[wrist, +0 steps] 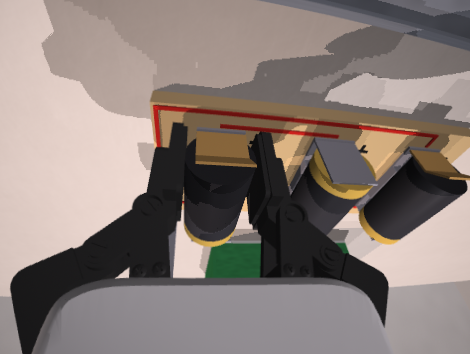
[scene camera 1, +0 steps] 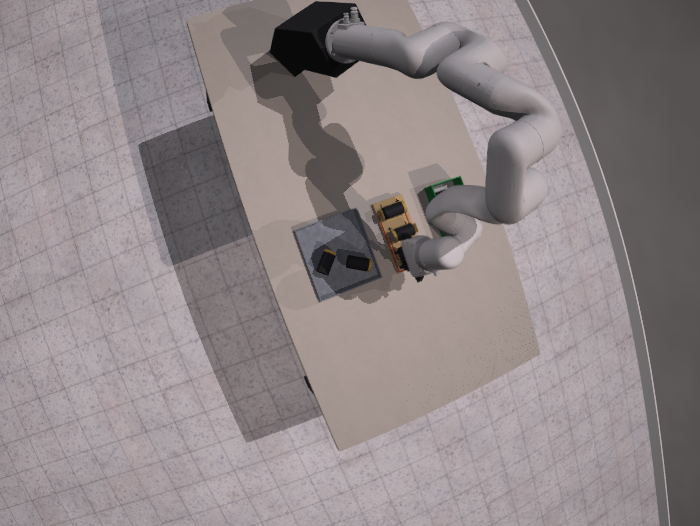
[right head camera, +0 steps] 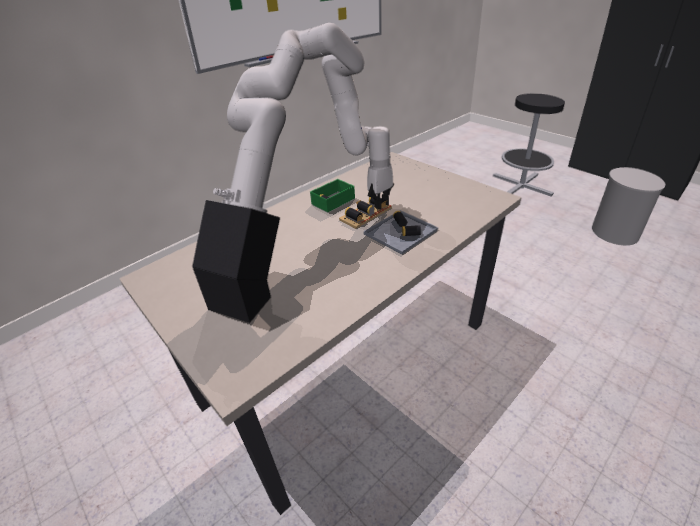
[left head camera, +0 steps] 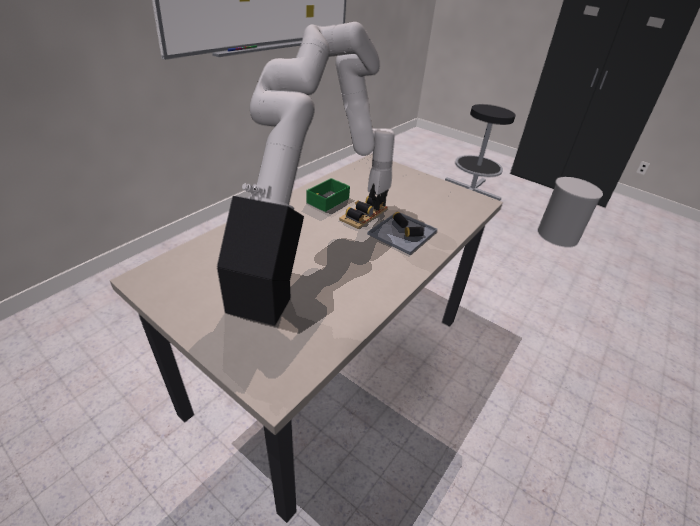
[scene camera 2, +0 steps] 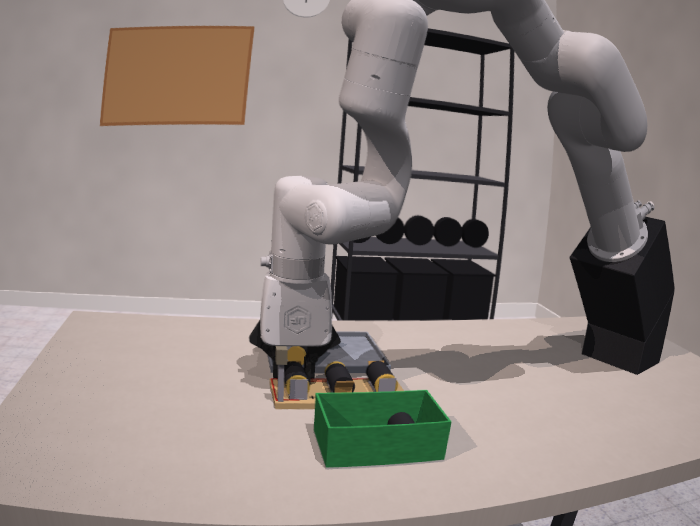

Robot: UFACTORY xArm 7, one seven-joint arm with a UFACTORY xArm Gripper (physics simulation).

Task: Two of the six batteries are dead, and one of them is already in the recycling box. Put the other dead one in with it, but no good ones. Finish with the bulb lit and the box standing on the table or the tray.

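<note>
My gripper points down at the end slot of the wooden holder. Its fingers are shut on the end battery, one on each side; the battery still lies in its slot under a brass clip. Two more black batteries, the middle one and the far one, lie in the holder. Two batteries lie on the grey tray. The green box stands on the table with a battery inside. I cannot make out a lit bulb.
A small grey-brown block on a thin post stands at the holder's end, close beside my finger. The tray lies on the holder's other side from the green box. The black arm base stands on the table. My arm hangs over part of the box in scene camera 1.
</note>
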